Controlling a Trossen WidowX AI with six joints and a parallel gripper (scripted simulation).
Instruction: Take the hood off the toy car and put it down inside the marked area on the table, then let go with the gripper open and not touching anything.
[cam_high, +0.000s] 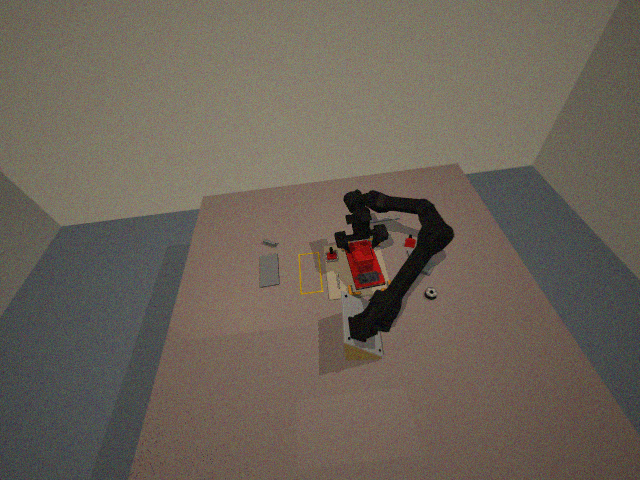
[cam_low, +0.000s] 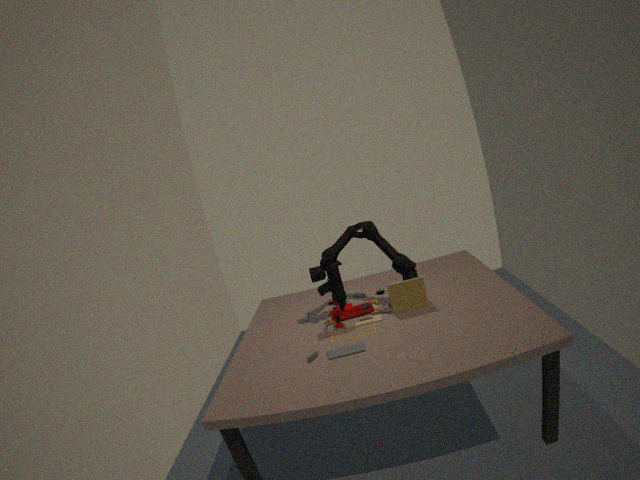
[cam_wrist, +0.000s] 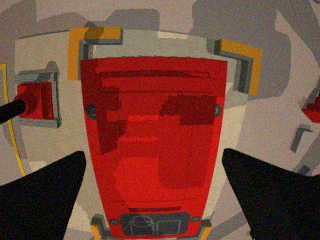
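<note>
Now: the red hood 10 mm below my gripper tip. Round my gripper tip: beige fixture plate (40 mm below, 40 mm behind, 10 mm to the left).
</note>
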